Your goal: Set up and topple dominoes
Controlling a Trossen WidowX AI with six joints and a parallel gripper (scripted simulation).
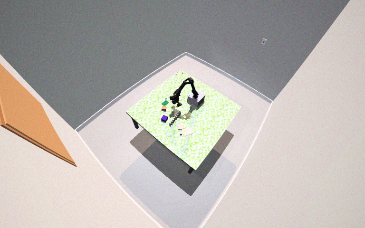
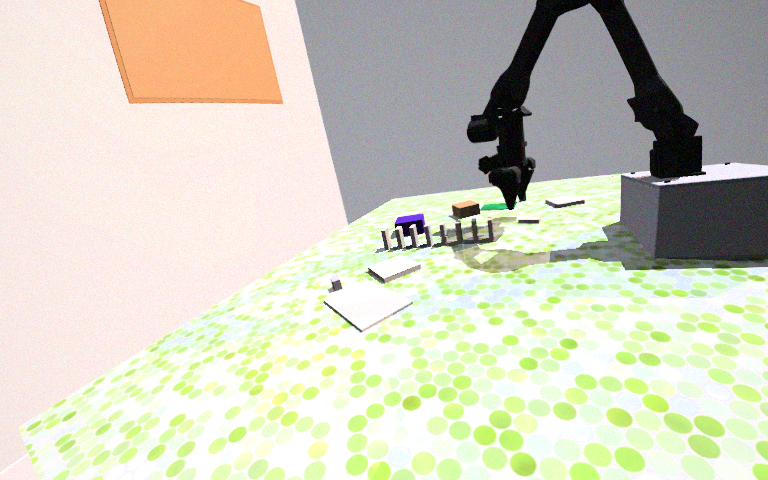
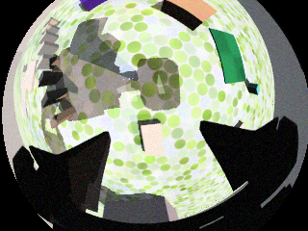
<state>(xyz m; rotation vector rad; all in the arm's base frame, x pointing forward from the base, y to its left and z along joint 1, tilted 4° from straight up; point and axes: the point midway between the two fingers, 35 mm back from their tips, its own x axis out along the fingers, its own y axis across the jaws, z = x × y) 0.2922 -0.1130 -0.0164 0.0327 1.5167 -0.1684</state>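
Right now the brown block is 160 mm ahead of my gripper tip, 90 mm to the right of it and 30 mm below it. Round my gripper tip: green flat piece (160 mm to the right, 80 mm ahead, 40 mm below); beige tile (160 mm to the right, 110 mm behind, 40 mm below); small teal cylinder (220 mm to the right, 30 mm below, 10 mm ahead).
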